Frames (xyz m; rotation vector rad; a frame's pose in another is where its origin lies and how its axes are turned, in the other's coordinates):
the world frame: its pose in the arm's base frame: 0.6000 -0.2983 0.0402 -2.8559 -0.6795 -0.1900
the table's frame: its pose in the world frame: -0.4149 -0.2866 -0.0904 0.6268 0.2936 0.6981
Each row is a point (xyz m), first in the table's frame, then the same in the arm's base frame.
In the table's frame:
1: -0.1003 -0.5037 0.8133
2: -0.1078 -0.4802 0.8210
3: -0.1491 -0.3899 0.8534
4: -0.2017 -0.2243 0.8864
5: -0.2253 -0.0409 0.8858
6: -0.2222 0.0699 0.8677
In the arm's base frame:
1: 0.2750 0.6924 0.0007
2: 0.2668 0.6862 -0.0230
3: 0.2241 0.6681 -0.1166
4: 0.1612 0.6086 -0.2708
5: 0.1150 0.5050 -0.4169
6: 0.0990 0.4242 -0.4932

